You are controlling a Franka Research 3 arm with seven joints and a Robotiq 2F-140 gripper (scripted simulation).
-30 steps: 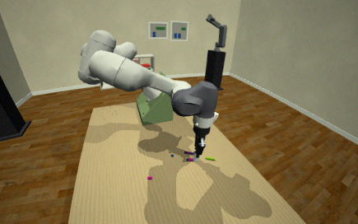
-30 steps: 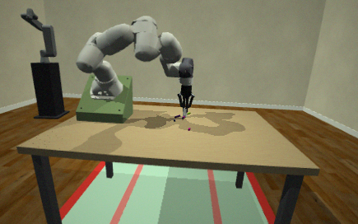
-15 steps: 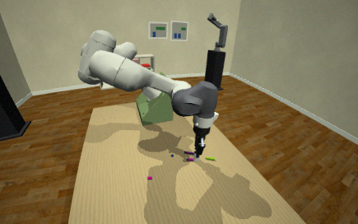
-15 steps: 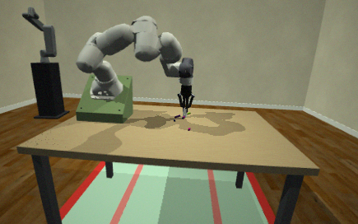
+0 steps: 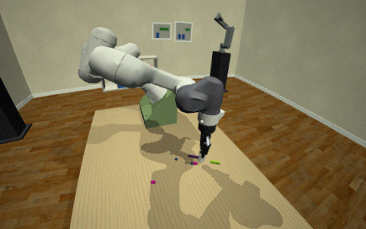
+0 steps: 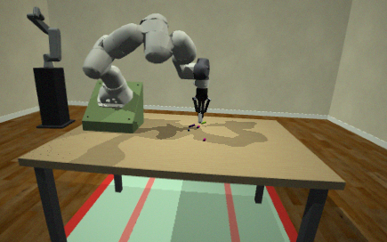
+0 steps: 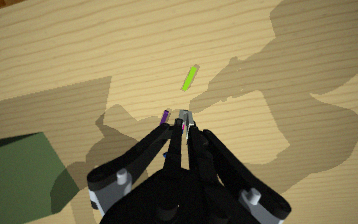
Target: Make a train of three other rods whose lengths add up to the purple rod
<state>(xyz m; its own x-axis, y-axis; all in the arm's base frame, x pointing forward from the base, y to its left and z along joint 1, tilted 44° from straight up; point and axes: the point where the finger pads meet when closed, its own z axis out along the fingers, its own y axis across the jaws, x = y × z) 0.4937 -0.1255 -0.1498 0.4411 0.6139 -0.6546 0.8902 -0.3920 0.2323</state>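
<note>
Right now my hand is 60 mm past the purple rod, 10 mm to the left of it and 60 mm above it. Round my hand: dark blue piece (80 mm behind, 100 mm to the right, 60 mm below); grey rod (30 mm below); lime rod (30 mm ahead, 70 mm to the left, 60 mm below).
</note>
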